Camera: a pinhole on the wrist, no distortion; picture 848 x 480 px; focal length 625.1 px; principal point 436.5 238.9 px. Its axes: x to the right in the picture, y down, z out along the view. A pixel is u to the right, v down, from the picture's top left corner.
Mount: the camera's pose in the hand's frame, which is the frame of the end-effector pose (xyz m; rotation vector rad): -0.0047 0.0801 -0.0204 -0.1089 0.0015 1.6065
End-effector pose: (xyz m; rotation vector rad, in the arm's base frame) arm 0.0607 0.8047 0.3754 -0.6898 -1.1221 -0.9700
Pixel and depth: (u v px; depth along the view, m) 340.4 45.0 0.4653
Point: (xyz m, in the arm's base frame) -0.0752 1.1845 0.6216
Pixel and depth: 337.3 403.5 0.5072
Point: -0.1353 1.2767 0.3629
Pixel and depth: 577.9 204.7 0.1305
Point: 0.1215 0.9508 0.4030
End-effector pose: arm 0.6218 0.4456 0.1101 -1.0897 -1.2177 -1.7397
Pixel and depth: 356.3 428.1 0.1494
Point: 0.7349 0.5530 0.1021
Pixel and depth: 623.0 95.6 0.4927
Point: 0.9408 0.8114 0.3497
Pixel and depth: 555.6 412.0 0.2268
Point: 0.8205 0.6051 0.1145
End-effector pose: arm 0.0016 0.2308 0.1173 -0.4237 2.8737 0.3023
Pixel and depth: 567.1 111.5 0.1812
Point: -0.0259 0.3867 -0.0173
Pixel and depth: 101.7 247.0 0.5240
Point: 0.1840 0.2083 -0.3981
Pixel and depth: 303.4 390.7 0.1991
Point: 0.0805 0.3356 -0.0278
